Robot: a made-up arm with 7 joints. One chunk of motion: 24 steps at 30 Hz.
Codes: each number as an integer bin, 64 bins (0 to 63) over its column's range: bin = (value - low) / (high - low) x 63, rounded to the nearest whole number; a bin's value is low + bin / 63 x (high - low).
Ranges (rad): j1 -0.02..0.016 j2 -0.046..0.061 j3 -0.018..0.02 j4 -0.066..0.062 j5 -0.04..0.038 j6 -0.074..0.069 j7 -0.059..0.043
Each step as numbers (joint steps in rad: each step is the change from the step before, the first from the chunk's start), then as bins.
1 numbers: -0.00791 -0.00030 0.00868 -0.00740 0.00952 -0.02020 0.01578
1 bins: 21 27 44 29 40 24 46
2 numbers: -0.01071 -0.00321 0.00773 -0.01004 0.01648 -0.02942 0.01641
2 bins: 16 25 43 28 46 20 47
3 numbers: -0.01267 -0.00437 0.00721 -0.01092 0.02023 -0.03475 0.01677
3 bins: 13 25 42 27 49 17 47
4 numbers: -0.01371 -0.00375 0.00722 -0.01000 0.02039 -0.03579 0.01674
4 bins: 11 25 42 28 49 17 47
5 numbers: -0.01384 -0.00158 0.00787 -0.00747 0.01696 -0.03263 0.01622
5 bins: 11 26 43 29 46 18 46
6 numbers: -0.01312 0.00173 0.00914 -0.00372 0.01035 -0.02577 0.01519
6 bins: 12 28 45 31 41 21 46
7 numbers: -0.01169 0.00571 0.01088 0.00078 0.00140 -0.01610 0.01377
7 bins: 15 30 48 33 33 26 45
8 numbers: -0.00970 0.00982 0.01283 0.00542 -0.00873 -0.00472 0.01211
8 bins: 18 33 51 35 25 31 44
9 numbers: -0.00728 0.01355 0.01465 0.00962 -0.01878 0.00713 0.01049
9 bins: 22 35 54 37 17 36 43
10 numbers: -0.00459 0.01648 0.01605 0.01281 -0.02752 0.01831 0.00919
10 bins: 27 37 56 39 10 41 42
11 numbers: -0.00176 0.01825 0.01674 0.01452 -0.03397 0.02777 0.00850
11 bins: 32 38 58 40 5 45 42
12 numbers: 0.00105 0.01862 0.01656 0.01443 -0.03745 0.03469 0.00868
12 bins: 37 38 57 40 2 48 42
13 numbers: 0.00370 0.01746 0.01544 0.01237 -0.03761 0.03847 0.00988
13 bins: 41 37 55 39 2 50 43
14 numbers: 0.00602 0.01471 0.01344 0.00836 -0.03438 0.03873 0.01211
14 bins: 46 36 52 37 5 50 44
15 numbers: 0.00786 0.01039 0.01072 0.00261 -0.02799 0.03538 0.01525
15 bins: 49 33 48 34 10 48 46
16 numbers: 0.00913 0.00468 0.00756 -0.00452 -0.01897 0.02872 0.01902
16 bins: 51 30 42 30 17 45 48
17 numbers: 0.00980 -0.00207 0.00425 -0.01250 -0.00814 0.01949 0.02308
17 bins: 52 26 37 26 26 41 51
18 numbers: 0.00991 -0.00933 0.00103 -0.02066 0.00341 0.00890 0.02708
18 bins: 52 22 32 22 35 37 53
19 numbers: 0.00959 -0.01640 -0.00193 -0.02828 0.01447 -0.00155 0.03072
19 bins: 52 17 27 19 44 32 55
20 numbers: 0.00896 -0.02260 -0.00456 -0.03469 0.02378 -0.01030 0.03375
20 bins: 51 14 22 15 52 28 57
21 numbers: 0.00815 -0.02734 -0.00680 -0.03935 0.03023 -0.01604 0.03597
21 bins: 49 11 19 13 57 26 59
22 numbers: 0.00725 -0.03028 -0.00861 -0.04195 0.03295 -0.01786 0.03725
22 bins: 48 9 16 12 59 25 59
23 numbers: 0.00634 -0.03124 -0.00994 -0.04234 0.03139 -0.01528 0.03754
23 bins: 46 9 13 12 58 26 60
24 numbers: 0.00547 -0.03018 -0.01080 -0.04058 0.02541 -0.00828 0.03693
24 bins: 45 9 12 13 53 29 59
